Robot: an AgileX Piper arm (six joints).
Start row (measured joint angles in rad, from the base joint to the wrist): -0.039 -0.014 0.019 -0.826 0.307 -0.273
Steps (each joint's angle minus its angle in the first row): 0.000 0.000 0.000 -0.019 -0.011 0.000; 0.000 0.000 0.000 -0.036 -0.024 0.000; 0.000 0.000 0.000 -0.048 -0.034 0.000; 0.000 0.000 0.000 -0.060 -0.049 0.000; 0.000 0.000 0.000 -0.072 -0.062 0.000; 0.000 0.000 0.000 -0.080 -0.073 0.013; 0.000 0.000 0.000 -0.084 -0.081 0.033; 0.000 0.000 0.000 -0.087 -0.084 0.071; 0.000 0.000 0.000 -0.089 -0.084 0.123; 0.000 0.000 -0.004 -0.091 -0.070 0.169; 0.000 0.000 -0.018 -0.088 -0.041 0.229; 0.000 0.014 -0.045 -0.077 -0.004 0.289; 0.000 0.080 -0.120 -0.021 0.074 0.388; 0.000 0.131 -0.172 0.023 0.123 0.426; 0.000 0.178 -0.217 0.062 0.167 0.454; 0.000 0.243 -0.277 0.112 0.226 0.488; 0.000 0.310 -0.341 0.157 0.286 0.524
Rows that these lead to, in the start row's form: -0.039 -0.014 0.019 -0.845 0.296 -0.273; -0.039 -0.014 0.019 -0.862 0.283 -0.273; -0.039 -0.014 0.019 -0.874 0.273 -0.273; -0.039 -0.014 0.019 -0.886 0.258 -0.273; -0.039 -0.014 0.019 -0.898 0.245 -0.273; -0.039 -0.014 0.019 -0.906 0.234 -0.260; -0.039 -0.014 0.019 -0.910 0.226 -0.240; -0.039 -0.014 0.019 -0.913 0.223 -0.202; -0.039 -0.014 0.019 -0.915 0.223 -0.150; -0.039 -0.014 0.015 -0.917 0.237 -0.104; -0.039 -0.014 0.001 -0.914 0.266 -0.044; -0.039 0.000 -0.026 -0.903 0.303 0.016; -0.039 0.066 -0.101 -0.847 0.381 0.115; -0.039 0.117 -0.153 -0.803 0.430 0.153; -0.039 0.164 -0.198 -0.764 0.474 0.181; -0.039 0.229 -0.258 -0.714 0.533 0.215; -0.039 0.296 -0.322 -0.669 0.593 0.251
